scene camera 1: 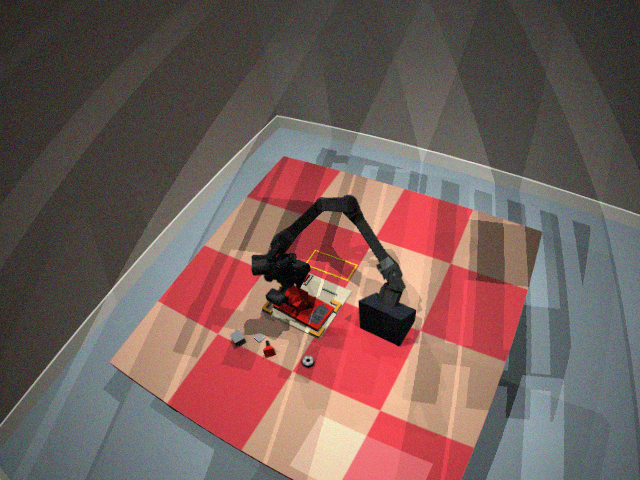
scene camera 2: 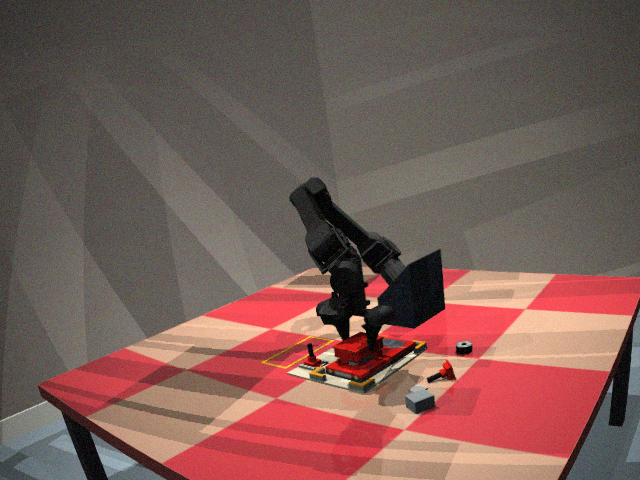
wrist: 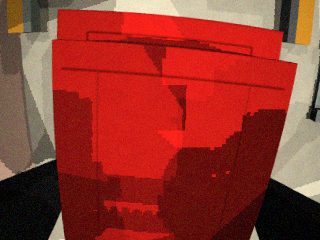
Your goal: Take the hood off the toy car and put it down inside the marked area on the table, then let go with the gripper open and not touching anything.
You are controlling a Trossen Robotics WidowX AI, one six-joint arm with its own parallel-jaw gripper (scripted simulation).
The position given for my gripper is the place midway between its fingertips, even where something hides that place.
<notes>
My gripper [scene camera 2: 358, 346] holds a red hood [scene camera 2: 355, 348]. Also in view: a red toy car [scene camera 2: 394, 349].
The red hood shows as well in the wrist view [wrist: 145, 134]. The red toy car also shows in the wrist view [wrist: 158, 29]. My gripper shows as well in scene camera 1 [scene camera 1: 292, 296] and in the wrist view [wrist: 161, 178].
</notes>
